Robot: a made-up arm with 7 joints.
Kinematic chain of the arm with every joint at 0, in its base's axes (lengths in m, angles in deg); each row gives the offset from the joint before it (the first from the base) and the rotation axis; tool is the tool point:
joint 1: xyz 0 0 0.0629 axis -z
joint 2: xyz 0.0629 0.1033 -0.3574 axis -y
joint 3: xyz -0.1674 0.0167 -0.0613 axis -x
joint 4: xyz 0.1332 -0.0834 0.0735 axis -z
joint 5: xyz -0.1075 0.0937 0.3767 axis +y
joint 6: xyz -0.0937 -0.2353 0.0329 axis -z
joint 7: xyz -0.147 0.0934 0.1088 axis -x
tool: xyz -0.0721 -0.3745 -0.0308
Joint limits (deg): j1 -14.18..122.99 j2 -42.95..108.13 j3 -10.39..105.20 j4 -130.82..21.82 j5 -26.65..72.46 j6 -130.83..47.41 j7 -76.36..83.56
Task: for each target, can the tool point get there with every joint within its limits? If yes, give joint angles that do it. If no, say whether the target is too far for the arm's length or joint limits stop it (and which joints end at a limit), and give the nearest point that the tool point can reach.
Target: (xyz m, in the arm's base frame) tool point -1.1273 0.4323 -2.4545
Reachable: no: too far | nearest point -0.5492 0.2667 -1.1205 | short by 1.463 m
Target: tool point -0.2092 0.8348 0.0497
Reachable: yes | joints 14.46 38.67 84.56 -19.87 55.12 -3.77 -17.46
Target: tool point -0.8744 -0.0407 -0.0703
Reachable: yes | joints 2.63 68.99 20.43 -20.58 -6.23 -59.39 57.90
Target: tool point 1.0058 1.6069 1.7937
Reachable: no: too far | nearest point 0.4441 0.7094 0.5057 | short by 1.667 m
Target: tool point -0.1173 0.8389 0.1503
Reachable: yes | joints 63.94 51.25 38.19 -41.23 12.76 29.49 40.29
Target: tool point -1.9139 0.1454 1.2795
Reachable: no: too far | nearest point -0.7877 0.1444 0.3669 | short by 1.450 m
